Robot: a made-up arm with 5 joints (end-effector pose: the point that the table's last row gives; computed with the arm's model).
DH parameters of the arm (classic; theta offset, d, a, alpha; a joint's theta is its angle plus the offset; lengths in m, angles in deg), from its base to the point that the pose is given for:
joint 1: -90 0.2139 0.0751 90
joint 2: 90 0.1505 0.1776 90
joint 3: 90 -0.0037 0.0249 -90
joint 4: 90 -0.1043 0.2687 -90
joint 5: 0 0.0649 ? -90
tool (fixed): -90 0.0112 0 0
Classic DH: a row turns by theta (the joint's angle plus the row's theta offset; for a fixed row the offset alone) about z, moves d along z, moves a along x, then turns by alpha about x.
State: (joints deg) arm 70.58 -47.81 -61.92 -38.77 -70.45
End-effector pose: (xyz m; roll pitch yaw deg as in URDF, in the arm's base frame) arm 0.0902 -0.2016 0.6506 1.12 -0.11 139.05
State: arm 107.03 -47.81 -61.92 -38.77 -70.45
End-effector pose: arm 0.1924 -0.1086 0.6506 1.12 -0.11 175.50
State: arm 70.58 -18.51 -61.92 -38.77 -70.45
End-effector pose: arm -0.1206 -0.1273 0.6325 -10.50 26.97 136.26
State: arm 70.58 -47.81 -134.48 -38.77 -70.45
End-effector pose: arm 0.0692 -0.0123 0.5755 47.75 -5.18 -166.15
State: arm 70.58 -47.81 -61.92 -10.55 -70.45
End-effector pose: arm 0.0053 -0.1006 0.5889 -1.14 26.54 129.43
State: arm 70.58 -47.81 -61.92 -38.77 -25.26
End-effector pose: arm 0.1030 -0.1870 0.6735 46.31 -0.11 139.05
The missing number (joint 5, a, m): 0.0374
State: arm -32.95 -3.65 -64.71 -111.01 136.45
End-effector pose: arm -0.1971 -0.0207 0.6824 -161.03 -22.52 66.59
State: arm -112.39 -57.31 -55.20 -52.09 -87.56
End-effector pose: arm -0.1749 0.3028 0.6142 -17.13 -23.05 -44.79
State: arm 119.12 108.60 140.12 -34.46 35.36
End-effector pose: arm 0.2199 -0.0286 -0.0487 -34.45 44.82 -87.75
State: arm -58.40 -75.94 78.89 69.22 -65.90
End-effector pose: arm -0.5240 -0.1214 0.3716 19.38 55.32 -141.50
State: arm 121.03 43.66 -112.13 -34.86 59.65
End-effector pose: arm -0.2629 -0.1226 0.2055 -86.40 70.82 -39.18
